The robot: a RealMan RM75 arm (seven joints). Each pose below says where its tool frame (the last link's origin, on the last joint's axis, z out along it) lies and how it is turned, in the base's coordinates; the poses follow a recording.
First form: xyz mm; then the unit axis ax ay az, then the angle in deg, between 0 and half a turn.
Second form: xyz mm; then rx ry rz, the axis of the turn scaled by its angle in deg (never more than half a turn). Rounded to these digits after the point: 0 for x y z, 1 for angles.
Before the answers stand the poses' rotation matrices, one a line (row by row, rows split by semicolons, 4 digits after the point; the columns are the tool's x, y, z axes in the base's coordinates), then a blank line. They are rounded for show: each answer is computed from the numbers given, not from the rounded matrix.
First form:
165 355 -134 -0.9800 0.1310 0.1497 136.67
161 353 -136 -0.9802 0.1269 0.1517 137.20
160 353 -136 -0.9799 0.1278 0.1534 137.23
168 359 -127 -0.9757 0.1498 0.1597 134.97
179 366 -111 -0.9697 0.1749 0.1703 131.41
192 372 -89 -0.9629 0.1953 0.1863 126.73
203 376 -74 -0.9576 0.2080 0.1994 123.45
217 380 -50 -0.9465 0.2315 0.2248 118.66
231 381 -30 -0.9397 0.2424 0.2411 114.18
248 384 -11 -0.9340 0.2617 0.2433 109.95
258 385 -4 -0.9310 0.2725 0.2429 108.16
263 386 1 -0.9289 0.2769 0.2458 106.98
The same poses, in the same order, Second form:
0.9316 -0.3245 -0.1635; -0.1190 -0.6978 0.7064; -0.3433 -0.6386 -0.6887
0.9322 -0.3187 -0.1716; -0.1126 -0.7058 0.6994; -0.3440 -0.6326 -0.6938
0.9309 -0.3213 -0.1739; -0.1130 -0.7058 0.6994; -0.3474 -0.6314 -0.6933
0.9182 -0.3625 -0.1600; -0.1365 -0.6684 0.7311; -0.3719 -0.6495 -0.6632
0.9010 -0.4095 -0.1432; -0.1541 -0.6106 0.7768; -0.4056 -0.6778 -0.6133
0.8836 -0.4498 -0.1301; -0.1512 -0.5371 0.8299; -0.4432 -0.7136 -0.5426
0.8712 -0.4753 -0.1226; -0.1426 -0.4841 0.8633; -0.4697 -0.7346 -0.4895
0.8459 -0.5215 -0.1117; -0.1269 -0.4003 0.9075; -0.5180 -0.7535 -0.4048
0.8352 -0.5411 -0.0982; -0.1012 -0.3268 0.9397; -0.5405 -0.7749 -0.3277
0.8288 -0.5565 -0.0588; -0.0991 -0.2493 0.9633; -0.5508 -0.7925 -0.2618
0.8252 -0.5636 -0.0377; -0.1020 -0.2143 0.9714; -0.5555 -0.7978 -0.2343
0.8229 -0.5674 -0.0302; -0.0973 -0.1930 0.9764; -0.5599 -0.8005 -0.2140

165 355 -134 -133.9 17.9 20.5
161 353 -136 -134.5 17.4 20.8
160 353 -136 -134.5 17.5 21.1
168 359 -127 -131.7 20.2 21.6
179 366 -111 -127.4 23.0 22.4
192 372 -89 -122.0 24.8 23.6
203 376 -74 -118.2 25.7 24.6
217 380 -50 -112.3 27.5 26.7
231 381 -30 -107.3 27.7 27.5
248 384 -11 -102.7 28.8 26.8
258 385 -4 -100.7 29.5 26.3
263 386 1 -99.4 29.6 26.3

